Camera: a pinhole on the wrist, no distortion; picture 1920 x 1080 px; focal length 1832.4 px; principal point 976.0 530.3 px. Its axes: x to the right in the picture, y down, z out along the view. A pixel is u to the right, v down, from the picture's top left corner.
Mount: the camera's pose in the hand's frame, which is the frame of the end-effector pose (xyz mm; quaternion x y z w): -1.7 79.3 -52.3 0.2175 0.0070 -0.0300 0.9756
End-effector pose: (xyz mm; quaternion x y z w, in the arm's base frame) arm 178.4 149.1 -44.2 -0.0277 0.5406 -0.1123 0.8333
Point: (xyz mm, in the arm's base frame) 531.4 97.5 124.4
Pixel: 949.7 926.5
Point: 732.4 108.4 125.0
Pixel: outside the picture
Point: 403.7 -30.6 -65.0
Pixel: 1823.9 114.2
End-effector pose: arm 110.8 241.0 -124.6 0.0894 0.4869 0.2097 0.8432
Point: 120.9 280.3 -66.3
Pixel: 528.3 807.9
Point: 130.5 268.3 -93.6
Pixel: 948.0 386.0
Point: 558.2 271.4 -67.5
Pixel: 1584.8 800.3
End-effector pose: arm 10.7 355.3 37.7 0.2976 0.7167 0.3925 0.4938
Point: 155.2 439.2 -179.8
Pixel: 1710.9 77.1
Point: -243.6 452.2 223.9
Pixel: behind the camera
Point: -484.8 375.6 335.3
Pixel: behind the camera
